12 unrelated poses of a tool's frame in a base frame.
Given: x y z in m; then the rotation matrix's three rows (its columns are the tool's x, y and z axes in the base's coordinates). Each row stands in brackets.
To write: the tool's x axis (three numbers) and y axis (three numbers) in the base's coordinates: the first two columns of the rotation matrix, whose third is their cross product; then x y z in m. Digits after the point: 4 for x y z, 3 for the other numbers. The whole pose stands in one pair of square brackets.
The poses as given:
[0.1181 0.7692 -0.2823], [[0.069 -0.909 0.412], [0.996 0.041 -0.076], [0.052 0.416 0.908]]
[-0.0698 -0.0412 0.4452], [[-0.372 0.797 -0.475], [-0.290 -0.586 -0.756], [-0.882 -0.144 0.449]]
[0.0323 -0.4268 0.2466], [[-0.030 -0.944 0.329], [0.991 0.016 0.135], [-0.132 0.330 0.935]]
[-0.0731 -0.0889 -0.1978], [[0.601 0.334 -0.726], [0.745 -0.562 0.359], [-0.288 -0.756 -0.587]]
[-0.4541 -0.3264 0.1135], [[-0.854 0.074 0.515], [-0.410 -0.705 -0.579], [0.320 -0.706 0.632]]
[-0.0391 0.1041 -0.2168], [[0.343 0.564 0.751], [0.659 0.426 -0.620], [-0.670 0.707 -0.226]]
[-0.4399 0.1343 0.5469], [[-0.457 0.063 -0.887], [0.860 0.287 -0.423], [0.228 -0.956 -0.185]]
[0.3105 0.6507 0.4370], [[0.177 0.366 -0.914], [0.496 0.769 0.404], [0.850 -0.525 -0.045]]
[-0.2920 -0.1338 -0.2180], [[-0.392 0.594 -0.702], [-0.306 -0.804 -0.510], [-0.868 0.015 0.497]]
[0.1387 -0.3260 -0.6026], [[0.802 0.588 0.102], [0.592 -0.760 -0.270], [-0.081 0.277 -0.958]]
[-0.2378 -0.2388 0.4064], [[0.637 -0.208 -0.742], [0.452 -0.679 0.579], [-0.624 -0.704 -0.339]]
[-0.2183 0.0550 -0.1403], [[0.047 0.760 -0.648], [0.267 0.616 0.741], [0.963 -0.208 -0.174]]
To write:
[0.069 0.996 0.052 -0.909 0.041 0.416 0.1181 0.7692 -0.2823]
[-0.372 -0.290 -0.882 0.797 -0.586 -0.144 -0.0698 -0.0412 0.4452]
[-0.030 0.991 -0.132 -0.944 0.016 0.330 0.0323 -0.4268 0.2466]
[0.601 0.745 -0.288 0.334 -0.562 -0.756 -0.0731 -0.0889 -0.1978]
[-0.854 -0.410 0.320 0.074 -0.705 -0.706 -0.4541 -0.3264 0.1135]
[0.343 0.659 -0.670 0.564 0.426 0.707 -0.0391 0.1041 -0.2168]
[-0.457 0.860 0.228 0.063 0.287 -0.956 -0.4399 0.1343 0.5469]
[0.177 0.496 0.850 0.366 0.769 -0.525 0.3105 0.6507 0.4370]
[-0.392 -0.306 -0.868 0.594 -0.804 0.015 -0.2920 -0.1338 -0.2180]
[0.802 0.592 -0.081 0.588 -0.760 0.277 0.1387 -0.3260 -0.6026]
[0.637 0.452 -0.624 -0.208 -0.679 -0.704 -0.2378 -0.2388 0.4064]
[0.047 0.267 0.963 0.760 0.616 -0.208 -0.2183 0.0550 -0.1403]

